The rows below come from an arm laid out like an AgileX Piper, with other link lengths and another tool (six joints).
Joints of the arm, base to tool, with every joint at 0 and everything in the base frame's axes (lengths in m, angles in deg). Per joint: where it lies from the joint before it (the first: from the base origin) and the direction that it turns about. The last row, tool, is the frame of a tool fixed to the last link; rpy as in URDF.
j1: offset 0 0 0.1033 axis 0 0 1
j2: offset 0 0 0 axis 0 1 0
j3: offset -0.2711 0 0.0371 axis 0 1 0
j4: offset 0.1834 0 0.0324 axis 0.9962 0 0.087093
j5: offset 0 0 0 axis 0 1 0
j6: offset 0.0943 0 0.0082 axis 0.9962 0 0.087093
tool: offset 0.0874 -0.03 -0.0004 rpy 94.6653 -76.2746 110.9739
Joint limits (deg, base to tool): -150..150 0..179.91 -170..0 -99.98..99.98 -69.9..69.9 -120..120
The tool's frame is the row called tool.
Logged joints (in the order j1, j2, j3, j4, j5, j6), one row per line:
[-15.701, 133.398, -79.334, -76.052, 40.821, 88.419]
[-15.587, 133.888, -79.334, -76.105, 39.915, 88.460]
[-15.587, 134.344, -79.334, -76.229, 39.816, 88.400]
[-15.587, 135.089, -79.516, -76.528, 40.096, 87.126]
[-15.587, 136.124, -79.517, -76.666, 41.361, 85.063]
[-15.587, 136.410, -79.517, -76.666, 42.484, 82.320]
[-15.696, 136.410, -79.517, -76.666, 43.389, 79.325]
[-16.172, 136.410, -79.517, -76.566, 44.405, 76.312]
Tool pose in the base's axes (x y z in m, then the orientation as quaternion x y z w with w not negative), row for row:
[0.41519, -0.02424, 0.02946, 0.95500, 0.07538, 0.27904, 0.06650]
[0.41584, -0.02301, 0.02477, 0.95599, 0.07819, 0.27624, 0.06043]
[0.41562, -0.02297, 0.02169, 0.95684, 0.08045, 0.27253, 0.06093]
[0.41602, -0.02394, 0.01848, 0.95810, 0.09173, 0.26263, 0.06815]
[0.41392, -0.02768, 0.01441, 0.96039, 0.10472, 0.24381, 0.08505]
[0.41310, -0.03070, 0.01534, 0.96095, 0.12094, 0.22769, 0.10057]
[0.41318, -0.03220, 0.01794, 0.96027, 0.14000, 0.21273, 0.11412]
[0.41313, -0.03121, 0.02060, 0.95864, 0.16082, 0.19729, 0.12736]
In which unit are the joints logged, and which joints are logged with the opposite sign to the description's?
The joints are logged in degrees. Opposite sign: j1.
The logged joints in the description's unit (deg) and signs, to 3 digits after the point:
[15.701, 133.398, -79.334, -76.052, 40.821, 88.419]
[15.587, 133.888, -79.334, -76.105, 39.915, 88.460]
[15.587, 134.344, -79.334, -76.229, 39.816, 88.400]
[15.587, 135.089, -79.516, -76.528, 40.096, 87.126]
[15.587, 136.124, -79.517, -76.666, 41.361, 85.063]
[15.587, 136.410, -79.517, -76.666, 42.484, 82.320]
[15.696, 136.410, -79.517, -76.666, 43.389, 79.325]
[16.172, 136.410, -79.517, -76.566, 44.405, 76.312]

